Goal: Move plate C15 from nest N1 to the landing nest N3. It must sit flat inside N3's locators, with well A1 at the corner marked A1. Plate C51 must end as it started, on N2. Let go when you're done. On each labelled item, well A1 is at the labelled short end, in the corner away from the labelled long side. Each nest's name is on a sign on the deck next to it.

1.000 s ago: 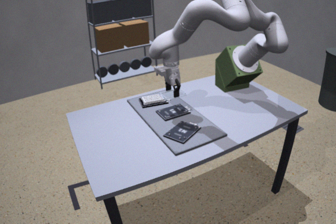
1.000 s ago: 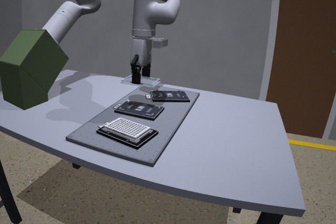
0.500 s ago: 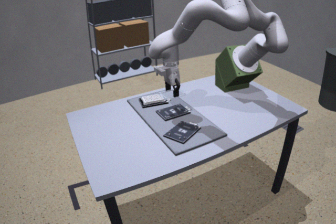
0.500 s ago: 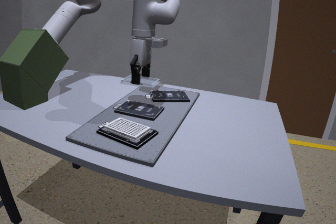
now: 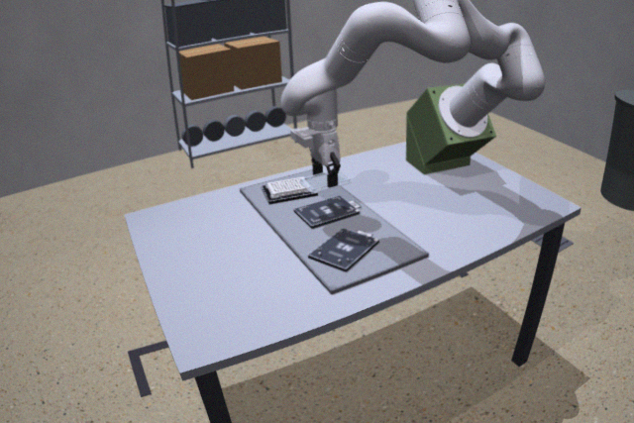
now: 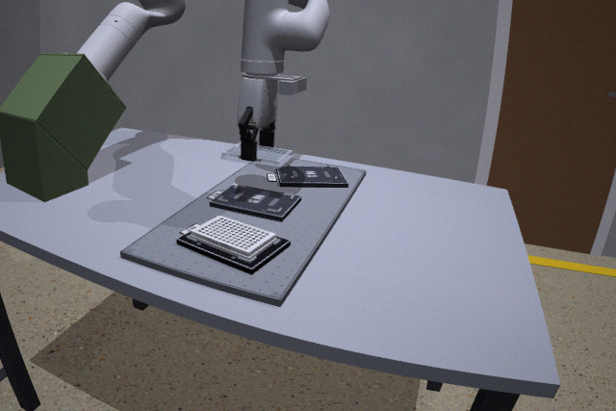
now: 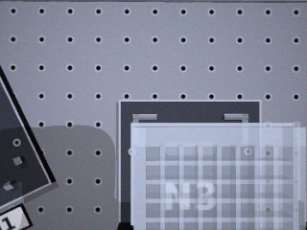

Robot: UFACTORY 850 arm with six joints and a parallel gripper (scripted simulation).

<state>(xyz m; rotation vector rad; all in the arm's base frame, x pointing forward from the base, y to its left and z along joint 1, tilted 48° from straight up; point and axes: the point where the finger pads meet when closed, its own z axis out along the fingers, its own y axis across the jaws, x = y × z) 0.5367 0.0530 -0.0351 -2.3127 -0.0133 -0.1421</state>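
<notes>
The nest N3 lies 11 cm below my hand. Also, from my hand: clear well plate: 1 cm below; nest A1 mark: 12 cm to the right, 11 cm below, 2 cm behind; white plate C51: 19 cm to the right, 10 cm below, 5 cm ahead.
</notes>
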